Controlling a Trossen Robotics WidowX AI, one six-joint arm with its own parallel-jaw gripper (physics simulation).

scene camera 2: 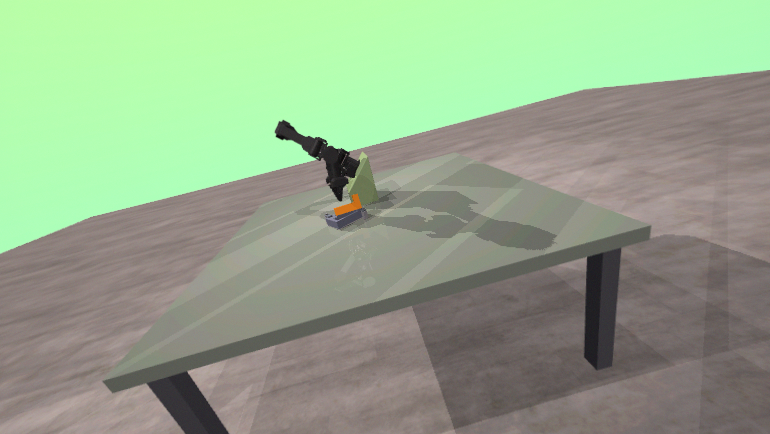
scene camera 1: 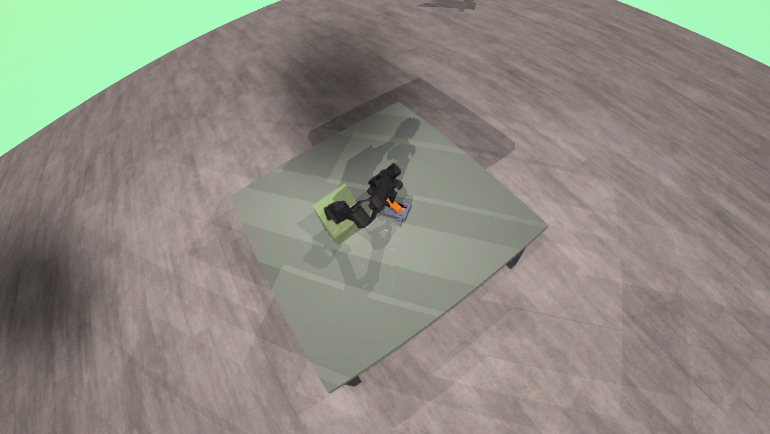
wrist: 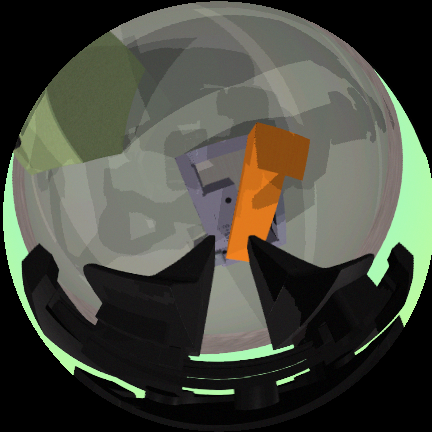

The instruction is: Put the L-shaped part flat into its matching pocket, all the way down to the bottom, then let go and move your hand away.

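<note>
The orange L-shaped part [scene camera 1: 396, 206] [scene camera 2: 347, 208] [wrist: 252, 210] rests on the blue-grey pocket tray [scene camera 1: 407, 211] [scene camera 2: 339, 222] [wrist: 197, 200]. It stands on edge, not flat: in scene camera 2 its long leg lies along the tray top and its short leg points up at the right end. My gripper [scene camera 2: 339, 199] [wrist: 231, 241] is partly open and empty, its fingertips above the tray near the free end of the long leg. In the wrist view, part of the pocket shows left of the orange part; the rest is hidden beneath it.
A green wedge-shaped block [scene camera 1: 338, 235] [scene camera 2: 363, 186] [wrist: 95, 95] stands close to the tray, by the arm. Both are on the grey-green table [scene camera 1: 431, 269] [scene camera 2: 301, 291]. Long arm shadows fall across the table.
</note>
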